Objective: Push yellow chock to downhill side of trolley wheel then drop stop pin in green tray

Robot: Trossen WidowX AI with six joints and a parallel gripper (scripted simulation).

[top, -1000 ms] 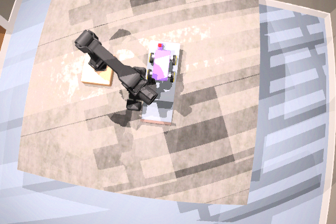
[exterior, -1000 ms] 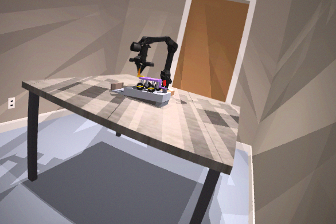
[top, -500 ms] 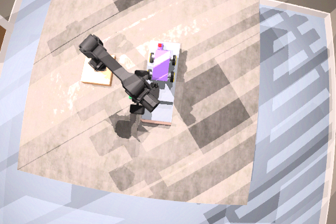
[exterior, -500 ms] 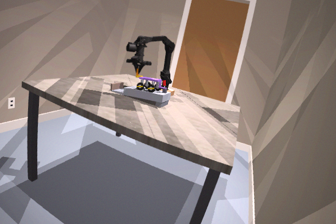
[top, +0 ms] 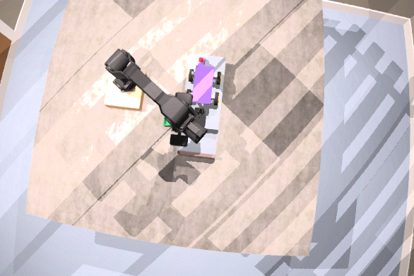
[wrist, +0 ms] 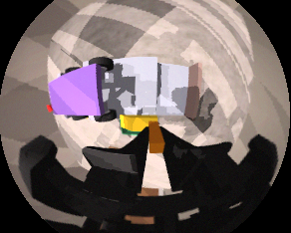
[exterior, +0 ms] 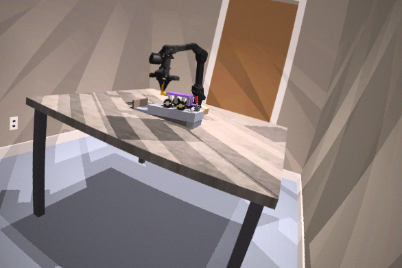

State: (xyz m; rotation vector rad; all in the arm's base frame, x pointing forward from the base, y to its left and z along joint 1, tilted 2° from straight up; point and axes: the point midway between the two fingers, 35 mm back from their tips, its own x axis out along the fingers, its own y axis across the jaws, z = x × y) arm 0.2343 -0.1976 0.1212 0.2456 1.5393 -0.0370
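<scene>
Right now the red-headed stop pin is 24 cm to the left of my gripper tip, 8 cm ahead of it and 1 cm below it. Round my gripper tip: yellow chock: 2 cm to the left, 1 cm below; brown end block: 12 cm to the right, 10 cm below, 3 cm ahead; purple trolley: 14 cm to the left, 8 cm ahead, 2 cm below.
</scene>
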